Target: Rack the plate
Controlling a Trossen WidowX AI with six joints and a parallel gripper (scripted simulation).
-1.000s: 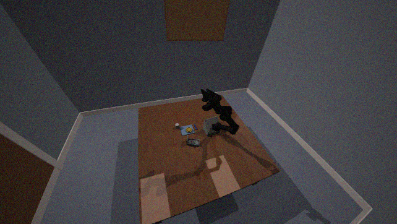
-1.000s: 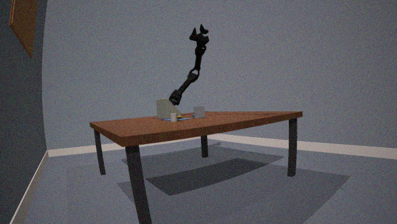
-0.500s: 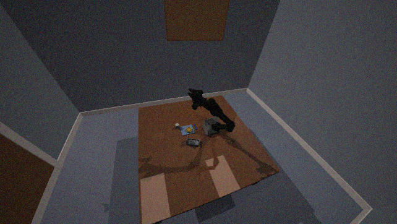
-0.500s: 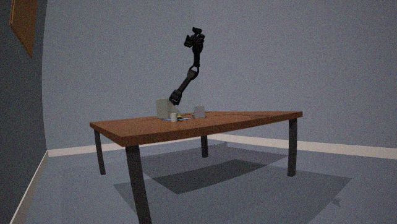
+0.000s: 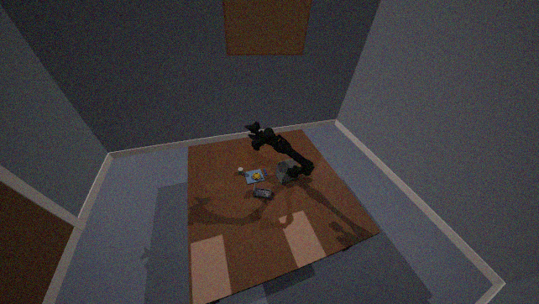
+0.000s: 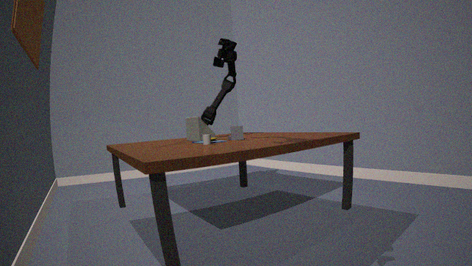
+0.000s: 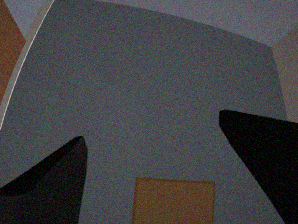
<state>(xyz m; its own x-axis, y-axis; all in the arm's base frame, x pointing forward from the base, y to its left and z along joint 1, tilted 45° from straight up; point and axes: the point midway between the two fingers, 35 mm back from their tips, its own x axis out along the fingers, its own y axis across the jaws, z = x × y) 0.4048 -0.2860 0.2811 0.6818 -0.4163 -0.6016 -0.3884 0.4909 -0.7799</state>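
My gripper tip is 520 mm above the yellow plate, 80 mm past it and 30 mm to the left of it. Also, from my gripper tip: blue mat 530 mm below, 60 mm behind, 50 mm to the right; then small pale cup 510 mm below, 110 mm to the right, 50 mm ahead; then grey dish rack 510 mm below, 140 mm to the left, 90 mm behind.
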